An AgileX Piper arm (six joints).
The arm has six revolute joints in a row. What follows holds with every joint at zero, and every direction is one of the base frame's.
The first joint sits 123 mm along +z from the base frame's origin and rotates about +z.
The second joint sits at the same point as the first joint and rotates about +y.
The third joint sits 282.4 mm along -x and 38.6 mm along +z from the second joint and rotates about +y.
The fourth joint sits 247.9 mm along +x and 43.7 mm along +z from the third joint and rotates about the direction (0.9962, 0, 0.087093).
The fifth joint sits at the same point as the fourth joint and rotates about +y.
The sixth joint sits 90.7 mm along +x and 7.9 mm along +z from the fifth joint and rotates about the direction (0.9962, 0, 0.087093).
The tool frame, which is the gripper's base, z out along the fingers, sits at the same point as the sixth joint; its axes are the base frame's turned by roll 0, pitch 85.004 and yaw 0 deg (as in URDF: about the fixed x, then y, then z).
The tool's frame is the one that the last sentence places.
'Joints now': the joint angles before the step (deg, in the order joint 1, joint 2, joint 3, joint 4, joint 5, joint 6). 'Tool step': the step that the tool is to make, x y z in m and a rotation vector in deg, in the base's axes. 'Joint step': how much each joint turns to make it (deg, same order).
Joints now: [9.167, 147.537, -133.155, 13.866, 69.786, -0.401]
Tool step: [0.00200, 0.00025, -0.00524, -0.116, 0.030, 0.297]
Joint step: [0.001, 1.088, -1.031, -0.058, 0.057, -0.286]
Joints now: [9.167, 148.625, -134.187, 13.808, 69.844, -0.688]
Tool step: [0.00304, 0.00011, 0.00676, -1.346, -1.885, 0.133]
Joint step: [0.230, 0.059, -1.666, -1.719, -0.112, 0.345]
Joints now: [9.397, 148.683, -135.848, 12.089, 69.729, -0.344]
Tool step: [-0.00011, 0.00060, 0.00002, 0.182, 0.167, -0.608]
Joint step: [0.057, 0.002, -0.004, 0.057, 0.002, 0.688]
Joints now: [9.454, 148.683, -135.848, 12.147, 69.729, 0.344]
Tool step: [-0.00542, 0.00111, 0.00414, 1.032, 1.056, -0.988]
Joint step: [0.057, -1.891, 2.921, 1.031, -0.343, 0.860]
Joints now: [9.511, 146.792, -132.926, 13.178, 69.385, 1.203]
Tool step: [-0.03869, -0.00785, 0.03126, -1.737, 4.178, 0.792]
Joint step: [0.001, -11.860, 15.869, -0.974, 0.517, -0.514]
